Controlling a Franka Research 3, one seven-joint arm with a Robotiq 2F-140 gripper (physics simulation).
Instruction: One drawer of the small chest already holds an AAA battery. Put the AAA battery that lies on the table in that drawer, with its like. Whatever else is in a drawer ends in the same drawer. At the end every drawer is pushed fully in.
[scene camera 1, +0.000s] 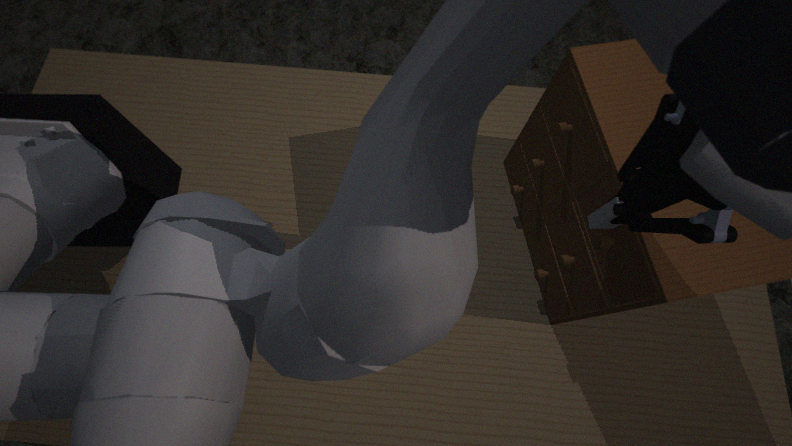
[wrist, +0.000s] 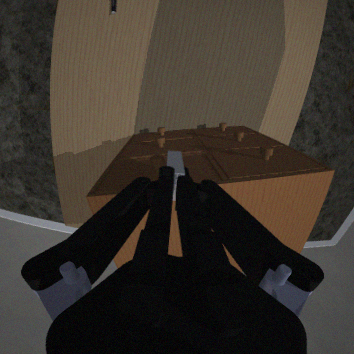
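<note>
The small wooden chest (scene camera 1: 617, 105) (wrist: 280, 205) stands at the right in the scene view, its dark front with round knobs facing the arm's base. Its drawers look flush with the front. The AAA battery (wrist: 113, 6) lies on the table (wrist: 95, 75), at the top edge of the wrist view; it does not show in the scene view. My gripper (scene camera 1: 603, 217) (wrist: 173, 161) is shut and empty. Its pale fingertips are at the upper part of the chest's front, near the middle. Whether they touch it I cannot tell. The fingers partly hide a knob and drawer front. The drawers' insides are hidden.
The arm's large grey links (scene camera 1: 387, 277) cross the middle of the scene view and hide part of the table (scene camera 1: 232, 105). A black shape (scene camera 1: 135, 144) sits around the grey link at the left. The chest's shadow falls on the table.
</note>
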